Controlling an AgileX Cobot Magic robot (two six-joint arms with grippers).
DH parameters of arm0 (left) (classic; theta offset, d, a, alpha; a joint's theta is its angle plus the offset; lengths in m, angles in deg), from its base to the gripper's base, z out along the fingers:
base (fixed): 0 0 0 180
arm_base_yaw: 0 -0.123 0 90
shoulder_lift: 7.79 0 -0.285 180
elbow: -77.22 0 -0.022 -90
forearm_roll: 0 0.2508 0 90
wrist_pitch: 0 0 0.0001 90
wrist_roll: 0 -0.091 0 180
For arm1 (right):
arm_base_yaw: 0 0.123 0 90
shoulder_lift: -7.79 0 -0.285 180
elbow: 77.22 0 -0.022 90
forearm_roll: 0 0.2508 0 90
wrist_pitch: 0 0 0.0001 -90
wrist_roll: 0 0.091 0 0
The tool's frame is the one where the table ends.
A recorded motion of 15 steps. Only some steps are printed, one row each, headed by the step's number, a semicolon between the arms.
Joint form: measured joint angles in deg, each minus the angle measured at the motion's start. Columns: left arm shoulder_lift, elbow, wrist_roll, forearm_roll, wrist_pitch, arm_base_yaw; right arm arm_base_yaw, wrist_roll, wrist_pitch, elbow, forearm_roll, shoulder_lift.
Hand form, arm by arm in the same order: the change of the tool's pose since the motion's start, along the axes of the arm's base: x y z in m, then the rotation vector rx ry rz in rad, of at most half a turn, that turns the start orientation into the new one. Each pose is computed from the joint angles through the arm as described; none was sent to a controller.
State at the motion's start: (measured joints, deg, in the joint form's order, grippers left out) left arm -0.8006 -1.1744 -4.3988 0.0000 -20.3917 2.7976; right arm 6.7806 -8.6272 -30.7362 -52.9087 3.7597 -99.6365
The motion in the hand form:
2: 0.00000 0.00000 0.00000 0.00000 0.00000 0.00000; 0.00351 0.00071 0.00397 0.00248 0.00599 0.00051
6: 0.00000 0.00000 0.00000 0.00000 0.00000 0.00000; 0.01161 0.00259 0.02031 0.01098 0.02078 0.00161
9: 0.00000 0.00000 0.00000 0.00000 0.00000 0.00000; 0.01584 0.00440 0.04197 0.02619 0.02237 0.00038
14: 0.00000 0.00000 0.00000 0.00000 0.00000 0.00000; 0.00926 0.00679 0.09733 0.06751 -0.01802 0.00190
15: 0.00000 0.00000 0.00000 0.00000 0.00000 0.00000; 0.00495 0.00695 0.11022 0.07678 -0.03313 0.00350
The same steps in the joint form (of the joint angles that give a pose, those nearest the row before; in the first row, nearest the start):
2: 0.00 0.00 0.00 0.00 0.00 0.00; 0.00 -0.07 -1.57 -1.42 0.18 -0.18
6: 0.00 0.00 0.00 0.00 0.00 0.00; 0.00 -0.12 -6.80 -5.59 0.64 0.08
9: 0.00 0.00 0.00 0.00 0.00 0.00; 0.00 -0.11 -11.90 -9.37 1.41 1.40
14: 0.00 0.00 0.00 0.00 0.00 0.00; 0.00 -0.06 -20.88 -15.19 3.24 7.09
15: 0.00 0.00 0.00 0.00 0.00 0.00; 0.00 -0.05 -22.53 -16.08 3.62 8.76

